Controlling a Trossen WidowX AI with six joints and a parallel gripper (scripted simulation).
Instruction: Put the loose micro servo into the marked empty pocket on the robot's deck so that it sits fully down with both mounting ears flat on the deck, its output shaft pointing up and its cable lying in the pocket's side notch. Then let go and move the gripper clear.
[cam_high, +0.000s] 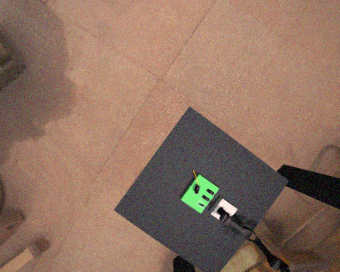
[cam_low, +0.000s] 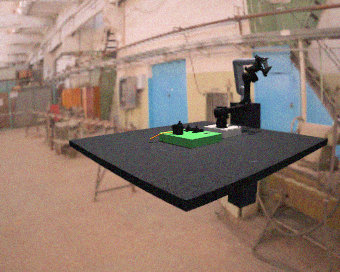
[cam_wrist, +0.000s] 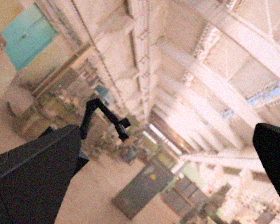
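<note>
Now: the green deck 770 mm ahead of my gripper tip and 510 mm below it.
</note>
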